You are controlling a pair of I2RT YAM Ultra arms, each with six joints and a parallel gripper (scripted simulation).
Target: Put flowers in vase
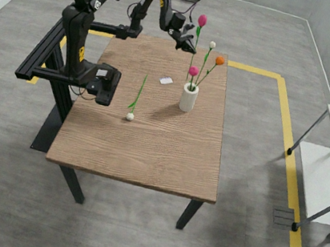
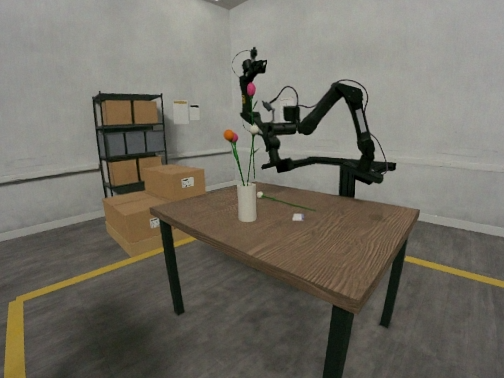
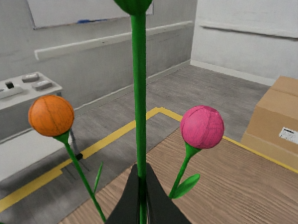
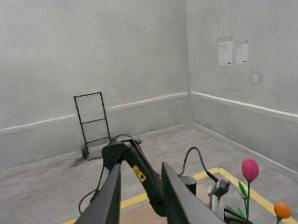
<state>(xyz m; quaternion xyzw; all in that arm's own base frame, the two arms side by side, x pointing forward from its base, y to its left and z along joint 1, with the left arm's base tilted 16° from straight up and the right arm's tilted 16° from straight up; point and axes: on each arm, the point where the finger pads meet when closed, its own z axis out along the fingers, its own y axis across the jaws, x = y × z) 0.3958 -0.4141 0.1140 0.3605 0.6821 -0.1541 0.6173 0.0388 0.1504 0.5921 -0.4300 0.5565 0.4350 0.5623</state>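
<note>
Now: left hand 12 cm short of the orange flower, 5 cm above it and 1 cm to the left of it. From my left hand the other things lie so: small white card 40 cm below, 17 cm to the left, 12 cm behind.
</note>
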